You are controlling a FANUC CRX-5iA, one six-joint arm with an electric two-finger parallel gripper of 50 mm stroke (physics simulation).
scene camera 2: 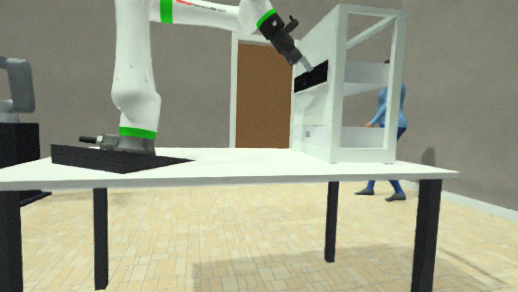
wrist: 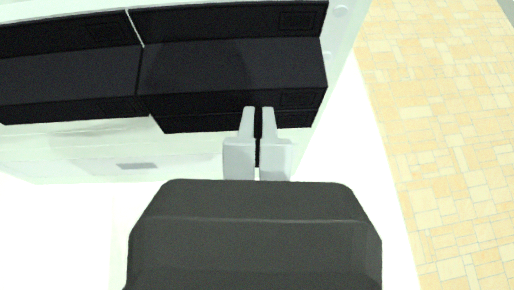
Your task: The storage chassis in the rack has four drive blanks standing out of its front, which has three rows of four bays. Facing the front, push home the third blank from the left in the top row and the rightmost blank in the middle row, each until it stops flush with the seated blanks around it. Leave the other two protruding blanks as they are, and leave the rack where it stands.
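Places are measured from the arm's base along level axes (x ahead, y left, z up), in centimetres.
Pixels of known places: gripper, fingertip midpoint: (scene camera 2: 311, 70) (wrist: 258, 125).
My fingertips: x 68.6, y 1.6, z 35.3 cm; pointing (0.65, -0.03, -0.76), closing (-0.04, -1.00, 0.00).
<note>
Ahead of a thing's pixels: the offset from my fingertips to its top centre. "spot": to the spot under its first point. Level surfaces: height alone.
The black storage chassis @[spot: dx +2.0, dy -2.4, dz -2.2 cm] (scene camera 2: 317, 75) sits in the white rack (scene camera 2: 337, 110) (wrist: 338, 30). In the wrist view, the rightmost middle-row blank @[dx +7.7, dy +1.6, dz +1.1 cm] (wrist: 280, 62) stands out, showing its upper face. The middle-row blank left of it @[spot: dx +3.1, dy +11.4, dz +1.1 cm] (wrist: 70, 75) also stands out. Above, the third top-row blank @[spot: dx +4.9, dy +12.0, dz +2.6 cm] (wrist: 55, 37) looks about level with the rightmost top-row blank @[spot: dx +5.2, dy +1.7, dz +2.7 cm] (wrist: 225, 22). A strip of the bottom-row blank @[spot: dx +1.6, dy +3.8, dz -2.8 cm] (wrist: 200, 122) shows below. My gripper (scene camera 2: 310, 69) (wrist: 258, 125) is shut and empty. Its tips overlap the lower front of the rightmost middle blank, right of its centre; contact is unclear. The left bays are out of the wrist view.
The rack stands on the white table @[dz -37.9 cm] (scene camera 2: 225, 162), with a paler lower unit (scene camera 2: 317, 135) below the chassis. The arm's black base plate (scene camera 2: 90, 157) is at the left. A person in blue (scene camera 2: 392, 107) is behind the rack. Another grey arm (scene camera 2: 21, 85) stands far left.
</note>
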